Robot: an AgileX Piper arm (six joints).
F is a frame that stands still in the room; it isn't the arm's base.
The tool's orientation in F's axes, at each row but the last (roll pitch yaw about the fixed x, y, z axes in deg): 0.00 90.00 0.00; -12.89 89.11 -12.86; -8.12 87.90 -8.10; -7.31 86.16 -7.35; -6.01 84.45 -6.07; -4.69 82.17 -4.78; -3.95 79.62 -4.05
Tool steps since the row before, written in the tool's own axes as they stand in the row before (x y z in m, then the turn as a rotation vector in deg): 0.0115 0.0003 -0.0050 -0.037 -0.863 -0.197; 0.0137 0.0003 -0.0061 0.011 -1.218 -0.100; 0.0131 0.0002 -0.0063 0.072 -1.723 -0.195; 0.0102 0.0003 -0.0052 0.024 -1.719 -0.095; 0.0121 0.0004 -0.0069 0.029 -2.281 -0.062; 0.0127 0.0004 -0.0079 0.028 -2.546 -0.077; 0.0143 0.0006 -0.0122 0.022 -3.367 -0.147
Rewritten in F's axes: -0.0050 0.0003 -0.0115 -0.197 -0.863 0.037; -0.0059 0.0002 -0.0138 -0.099 -1.218 -0.008; -0.0058 0.0001 -0.0133 -0.192 -1.723 -0.070; -0.0045 0.0002 -0.0105 -0.095 -1.719 -0.016; -0.0057 0.0003 -0.0127 -0.062 -2.281 -0.012; -0.0061 0.0003 -0.0137 -0.078 -2.546 -0.010; -0.0094 0.0004 -0.0163 -0.150 -3.367 -0.006
